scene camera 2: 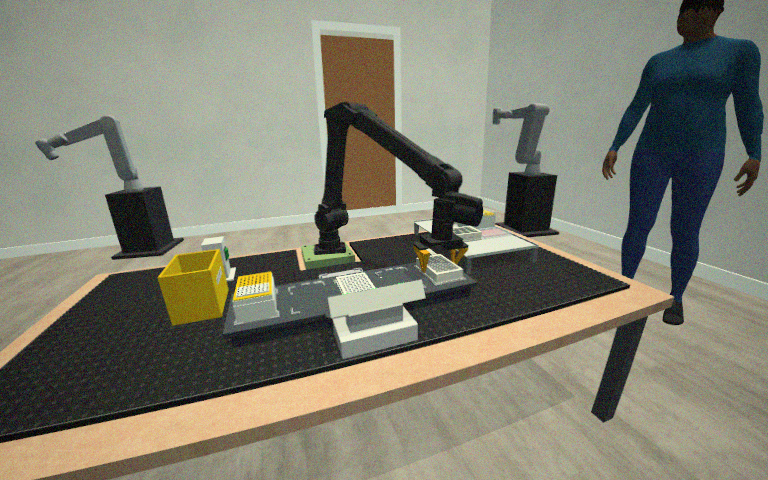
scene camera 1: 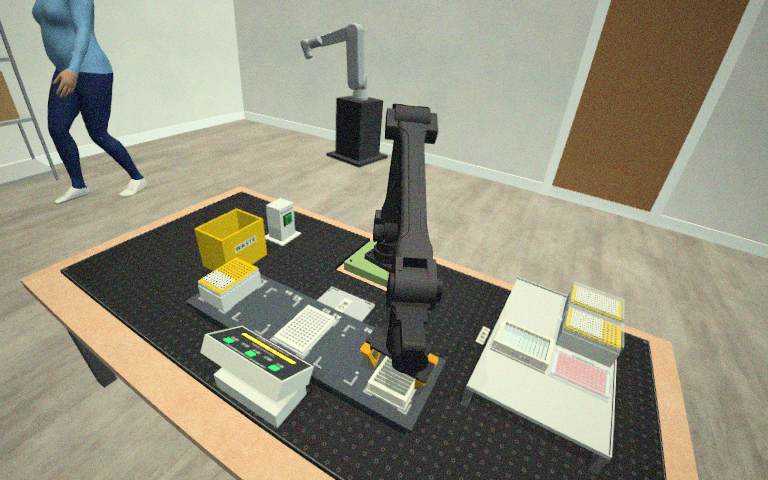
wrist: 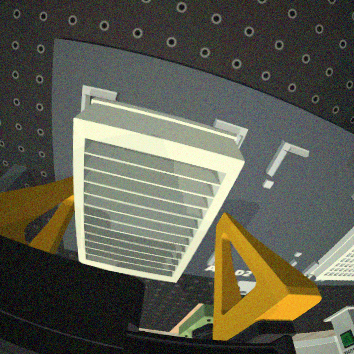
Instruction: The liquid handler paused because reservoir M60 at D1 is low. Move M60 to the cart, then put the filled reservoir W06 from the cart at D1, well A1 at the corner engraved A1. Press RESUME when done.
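Where they show: gripper, fingertip midpoint: (scene camera 2: 438,269) (scene camera 1: 395,375) (wrist: 152,201); arm's base at its link origin: (scene camera 2: 330,250) (scene camera 1: 385,260).
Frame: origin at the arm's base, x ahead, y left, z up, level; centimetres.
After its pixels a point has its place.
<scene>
The white slotted reservoir M60 (scene camera 1: 390,383) @[z 5.5, x 39.2, y 31.5 cm] (scene camera 2: 442,267) @[z 6.2, x 38.3, y 31.4 cm] (wrist: 145,200) @[z 5.7, x 37.4, y 31.5 cm] sits between corner brackets on the right end of the dark deck (scene camera 1: 334,370) @[z 3.2, x 43.2, y 19.8 cm] (scene camera 2: 305,308) @[z 3.2, x 47.2, y -5.9 cm] (wrist: 300,130) @[z 3.2, x 44.8, y 24.4 cm], at D1. My gripper (scene camera 1: 398,366) @[z 4.8, x 36.7, y 30.9 cm] (scene camera 2: 440,262) @[z 4.8, x 36.7, y 30.9 cm] (wrist: 152,201) @[z 4.8, x 36.7, y 30.9 cm] is open over it, with one orange finger beside each long side and a visible gap at the right finger in the wrist view. Another slotted reservoir, with bluish content (scene camera 1: 522,345) @[z 6.6, x 12.0, y 48.9 cm] (scene camera 2: 467,232) @[z 7.0, x 12.3, y 50.8 cm], stands on the white cart (scene camera 1: 509,390) @[z 4.4, x 23.7, y 51.0 cm] (scene camera 2: 501,244) @[z 4.4, x 20.7, y 60.1 cm]; its label is too small to read. The white box with a green button (scene camera 1: 281,220) @[z 7.2, x 15.1, y -33.8 cm] stands behind the yellow bin.
The yellow waste bin (scene camera 1: 232,240) @[z 10.3, x 35.7, y -29.4 cm] (scene camera 2: 192,287) @[z 8.0, x 40.1, y -33.6 cm], a tip rack (scene camera 1: 229,281) @[z 9.7, x 45.9, y -14.2 cm] (scene camera 2: 254,297) @[z 9.0, x 50.3, y -16.1 cm], a white well plate (scene camera 1: 305,329) @[z 3.9, x 40.1, y 7.0 cm] (scene camera 2: 355,283) @[z 4.6, x 39.4, y 6.8 cm] and a slanted console (scene camera 1: 257,362) @[z 11.9, x 56.3, y 12.9 cm] (scene camera 2: 376,316) @[z 5.3, x 57.1, y 9.8 cm] stand left of my gripper. The cart also holds a pink plate (scene camera 1: 582,373) @[z 5.4, x 9.5, y 62.6 cm] and tip boxes (scene camera 1: 591,328) @[z 11.4, x 1.0, y 60.4 cm].
</scene>
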